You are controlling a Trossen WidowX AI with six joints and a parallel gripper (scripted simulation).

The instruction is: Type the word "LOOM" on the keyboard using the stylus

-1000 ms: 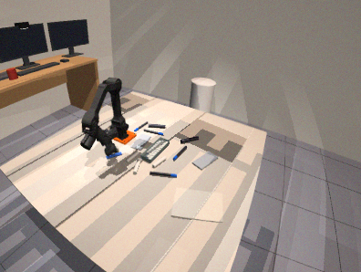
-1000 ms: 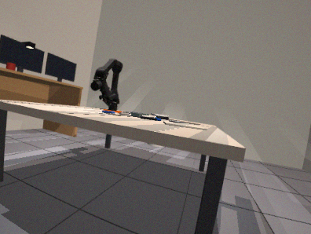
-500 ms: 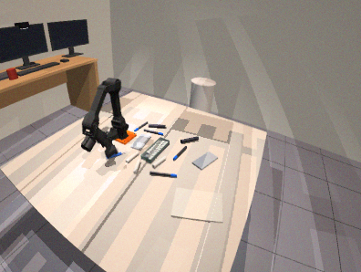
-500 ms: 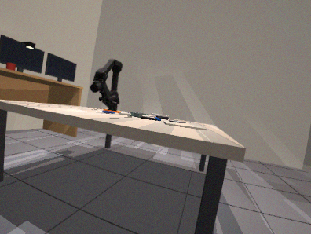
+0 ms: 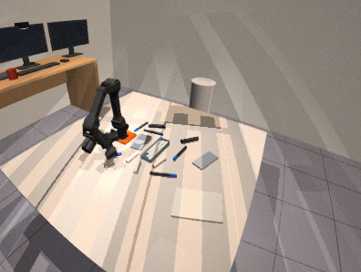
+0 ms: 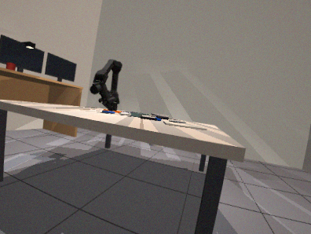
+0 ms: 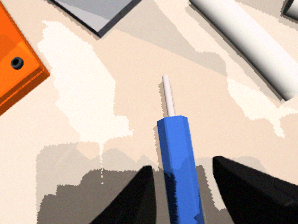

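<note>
My gripper tip is now 1 cm short of the blue stylus, 1 cm to the right of it and 1 cm above it. The rest, counted from my gripper tip: grey slab 42 cm ahead, 29 cm to the left, 1 cm below; then paper sheet 54 cm ahead, 1 cm below.
</note>
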